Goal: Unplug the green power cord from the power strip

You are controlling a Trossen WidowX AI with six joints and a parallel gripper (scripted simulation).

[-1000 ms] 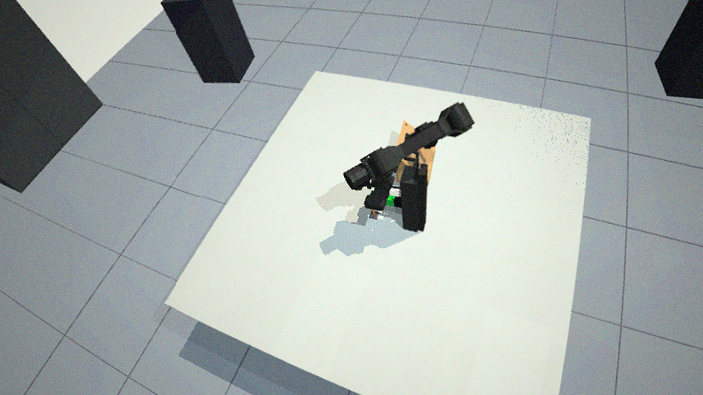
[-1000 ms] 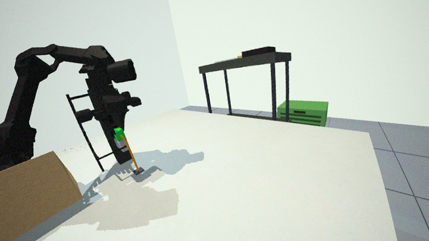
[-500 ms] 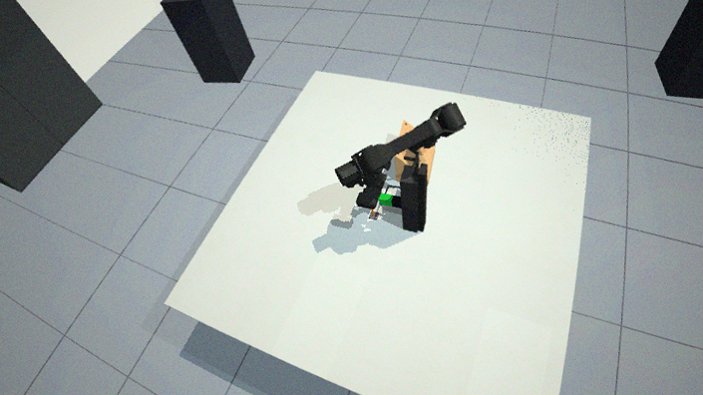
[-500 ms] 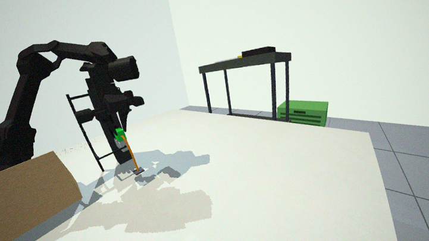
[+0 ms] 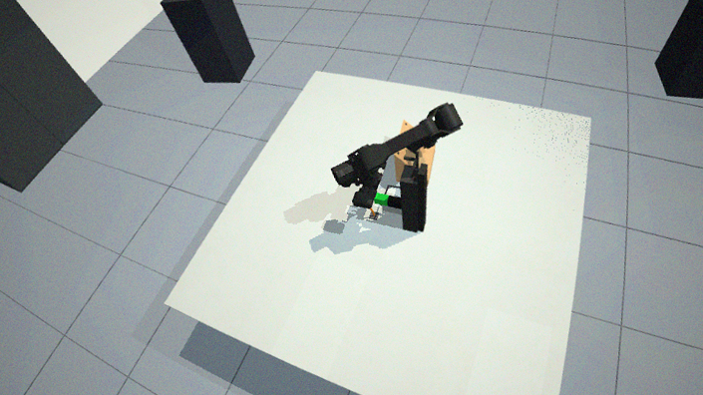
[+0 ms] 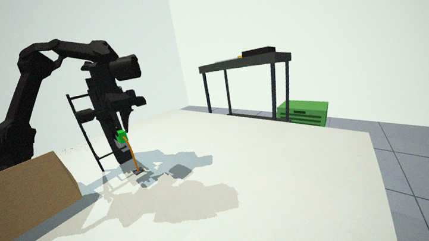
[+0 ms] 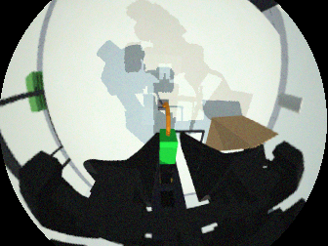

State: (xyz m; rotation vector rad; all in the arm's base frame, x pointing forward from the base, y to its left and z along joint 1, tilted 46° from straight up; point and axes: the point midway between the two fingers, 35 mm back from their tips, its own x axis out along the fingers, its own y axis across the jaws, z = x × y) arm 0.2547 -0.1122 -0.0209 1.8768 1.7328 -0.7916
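My gripper tip is 5 cm to the right of the green plug. Also, from my gripper tip: grey piece 14 cm below, 1 cm to the right.
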